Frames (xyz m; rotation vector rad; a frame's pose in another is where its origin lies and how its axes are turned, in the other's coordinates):
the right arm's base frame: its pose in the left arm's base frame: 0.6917 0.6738 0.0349 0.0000 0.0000 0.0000
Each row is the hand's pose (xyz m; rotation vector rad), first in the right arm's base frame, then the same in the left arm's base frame.
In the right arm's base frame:
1: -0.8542 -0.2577 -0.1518 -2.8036 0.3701 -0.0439
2: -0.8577 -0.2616 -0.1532 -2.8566 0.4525 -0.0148
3: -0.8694 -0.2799 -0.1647 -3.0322 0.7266 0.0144
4: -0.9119 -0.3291 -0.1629 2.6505 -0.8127 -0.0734
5: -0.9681 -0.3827 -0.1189 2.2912 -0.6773 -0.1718
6: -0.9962 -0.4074 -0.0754 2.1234 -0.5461 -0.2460
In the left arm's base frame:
1: -0.1625 0.4161 -0.1169 -2.8036 0.3701 -0.0439
2: -0.1660 0.4122 -0.1183 -2.8566 0.4525 -0.0148
3: -0.1777 0.3939 -0.1298 -3.0322 0.7266 0.0144
4: -0.2202 0.3447 -0.1280 2.6505 -0.8127 -0.0734
5: -0.2764 0.2911 -0.0840 2.2912 -0.6773 -0.1718
6: -0.3045 0.2664 -0.0405 2.1234 -0.5461 -0.2460

